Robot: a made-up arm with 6 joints. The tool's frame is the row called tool. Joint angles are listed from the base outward. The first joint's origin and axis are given. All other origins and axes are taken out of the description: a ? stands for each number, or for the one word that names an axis. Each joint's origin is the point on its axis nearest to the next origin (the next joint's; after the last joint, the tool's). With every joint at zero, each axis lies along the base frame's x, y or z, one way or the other. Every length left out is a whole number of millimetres.
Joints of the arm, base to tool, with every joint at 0 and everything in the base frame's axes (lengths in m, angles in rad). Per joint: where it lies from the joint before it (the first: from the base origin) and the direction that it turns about. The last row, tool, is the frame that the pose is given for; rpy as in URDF.
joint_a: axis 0 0 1 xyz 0.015 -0.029 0.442
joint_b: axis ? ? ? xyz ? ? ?
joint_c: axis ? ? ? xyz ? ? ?
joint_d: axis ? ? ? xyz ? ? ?
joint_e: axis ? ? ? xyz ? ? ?
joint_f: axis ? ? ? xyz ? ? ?
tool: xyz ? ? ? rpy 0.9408 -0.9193 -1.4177
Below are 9 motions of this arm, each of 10 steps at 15 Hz.
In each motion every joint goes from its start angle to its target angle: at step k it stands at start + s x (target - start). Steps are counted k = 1, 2, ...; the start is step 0. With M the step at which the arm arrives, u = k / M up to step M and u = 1 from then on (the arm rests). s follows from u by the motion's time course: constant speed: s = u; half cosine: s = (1 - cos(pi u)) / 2; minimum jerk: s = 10 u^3 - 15 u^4 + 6 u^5.
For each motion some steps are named. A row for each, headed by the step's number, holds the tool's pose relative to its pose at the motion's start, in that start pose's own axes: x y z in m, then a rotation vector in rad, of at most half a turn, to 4 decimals.
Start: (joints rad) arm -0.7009 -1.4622 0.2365 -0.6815 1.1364 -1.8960
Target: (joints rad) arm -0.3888 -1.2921 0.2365 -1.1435 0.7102 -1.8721
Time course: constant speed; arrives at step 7
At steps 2, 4, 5, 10:
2: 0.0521 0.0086 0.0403 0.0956 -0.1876 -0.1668
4: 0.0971 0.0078 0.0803 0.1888 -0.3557 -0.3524
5: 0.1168 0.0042 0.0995 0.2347 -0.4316 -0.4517
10: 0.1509 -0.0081 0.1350 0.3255 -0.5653 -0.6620

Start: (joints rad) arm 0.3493 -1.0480 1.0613 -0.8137 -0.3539 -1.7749
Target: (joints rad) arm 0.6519 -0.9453 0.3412 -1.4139 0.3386 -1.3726
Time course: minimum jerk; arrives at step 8
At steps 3, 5, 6, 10:
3: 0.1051 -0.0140 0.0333 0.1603 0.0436 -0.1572
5: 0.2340 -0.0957 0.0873 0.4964 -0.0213 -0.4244
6: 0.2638 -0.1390 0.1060 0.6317 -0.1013 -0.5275
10: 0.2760 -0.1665 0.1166 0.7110 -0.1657 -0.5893

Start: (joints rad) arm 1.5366 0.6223 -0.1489 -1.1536 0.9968 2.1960
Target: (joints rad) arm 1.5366 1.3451 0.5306 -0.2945 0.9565 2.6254
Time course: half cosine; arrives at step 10
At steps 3, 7, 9, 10:
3: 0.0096 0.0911 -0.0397 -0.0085 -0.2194 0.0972
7: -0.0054 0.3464 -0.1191 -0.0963 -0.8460 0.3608
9: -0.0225 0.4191 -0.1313 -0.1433 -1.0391 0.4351
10: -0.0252 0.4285 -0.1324 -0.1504 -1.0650 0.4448

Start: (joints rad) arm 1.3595 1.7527 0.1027 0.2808 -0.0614 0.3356
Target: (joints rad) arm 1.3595 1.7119 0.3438 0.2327 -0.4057 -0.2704
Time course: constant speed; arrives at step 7
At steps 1, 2, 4, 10:
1: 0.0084 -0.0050 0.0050 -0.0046 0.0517 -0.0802
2: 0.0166 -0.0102 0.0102 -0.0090 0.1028 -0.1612
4: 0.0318 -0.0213 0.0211 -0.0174 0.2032 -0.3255
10: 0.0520 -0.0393 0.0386 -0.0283 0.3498 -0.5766

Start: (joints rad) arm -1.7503 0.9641 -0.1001 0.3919 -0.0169 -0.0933
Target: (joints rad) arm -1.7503 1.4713 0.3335 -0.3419 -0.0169 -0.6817
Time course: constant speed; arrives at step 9
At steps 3, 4, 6, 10:
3: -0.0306 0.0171 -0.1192 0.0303 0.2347 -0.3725
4: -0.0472 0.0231 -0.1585 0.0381 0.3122 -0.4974
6: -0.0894 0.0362 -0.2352 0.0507 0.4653 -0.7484
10: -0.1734 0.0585 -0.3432 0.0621 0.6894 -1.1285

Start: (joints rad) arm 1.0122 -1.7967 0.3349 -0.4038 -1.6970 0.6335
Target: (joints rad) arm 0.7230 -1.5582 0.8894 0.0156 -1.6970 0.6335
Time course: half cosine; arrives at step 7
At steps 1, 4, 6, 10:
1: 0.0086 0.0070 0.0103 -0.0348 -0.0132 -0.0008
4: 0.0903 0.1131 0.1130 -0.4183 -0.1746 -0.0193
6: 0.1240 0.1968 0.1570 -0.6381 -0.2836 -0.0392
10: 0.1279 0.2100 0.1620 -0.6693 -0.3004 -0.0427

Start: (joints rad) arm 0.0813 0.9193 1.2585 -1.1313 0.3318 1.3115
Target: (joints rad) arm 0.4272 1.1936 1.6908 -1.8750 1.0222 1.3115
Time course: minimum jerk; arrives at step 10
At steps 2, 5, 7, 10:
2: -0.0225 0.0135 0.0080 -0.0131 0.0091 -0.0564
5: -0.1803 0.1177 0.0999 -0.1681 0.1403 -0.4431
7: -0.2771 0.1908 0.2029 -0.3456 0.3061 -0.6639
10: -0.3148 0.2216 0.2611 -0.4467 0.4033 -0.7404

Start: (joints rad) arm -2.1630 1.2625 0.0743 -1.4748 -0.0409 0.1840
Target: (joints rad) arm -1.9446 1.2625 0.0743 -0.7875 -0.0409 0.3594
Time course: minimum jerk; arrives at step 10
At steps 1, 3, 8, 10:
1: 0.0001 0.0005 0.0002 -0.0014 -0.0039 0.0081
3: -0.0002 0.0114 0.0050 -0.0253 -0.0748 0.1553
8: -0.0468 0.0880 0.0321 -0.1217 -0.4262 0.9036
10: -0.0537 0.0942 0.0339 -0.1272 -0.4521 0.9596

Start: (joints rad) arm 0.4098 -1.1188 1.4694 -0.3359 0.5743 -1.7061
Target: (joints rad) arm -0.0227 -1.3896 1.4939 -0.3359 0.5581 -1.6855
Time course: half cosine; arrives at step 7
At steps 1, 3, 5, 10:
1: -0.0157 -0.0037 -0.0141 -0.0122 0.0209 0.0085
3: -0.1299 -0.0403 -0.1013 -0.0949 0.1668 0.0591
5: -0.2855 -0.1098 -0.1814 -0.1965 0.3541 0.1038
10: -0.3577 -0.1475 -0.2051 -0.2412 0.4389 0.1168

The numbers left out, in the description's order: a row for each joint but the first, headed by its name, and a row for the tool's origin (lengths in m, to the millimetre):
joint_b: axis 0 1 0, xyz 0.007 -0.029 0
joint_c: axis 0 -1 0, xyz 0.023 0 0.634
joint_d: axis -1 0 0, xyz 0.223 0 -0.025
joint_e: axis 0 -1 0, xyz 0 -0.211 0.018
joint_f: axis -1 0 0, xyz -0.009 0 -0.001
tool: xyz 0 0.001 0.022

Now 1 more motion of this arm.
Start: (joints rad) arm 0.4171 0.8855 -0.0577 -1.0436 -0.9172 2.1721
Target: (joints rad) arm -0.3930 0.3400 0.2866 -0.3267 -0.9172 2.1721
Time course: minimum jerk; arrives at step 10
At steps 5, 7, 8, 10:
5: -0.1190 -0.1180 0.2596 -0.5276 -0.0877 0.0737
7: -0.2180 -0.0865 0.4647 -0.9314 0.0285 0.0942
8: -0.2450 -0.0551 0.5271 -1.0563 0.0951 0.0940
10: -0.2582 -0.0336 0.5603 -1.1239 0.1379 0.0924

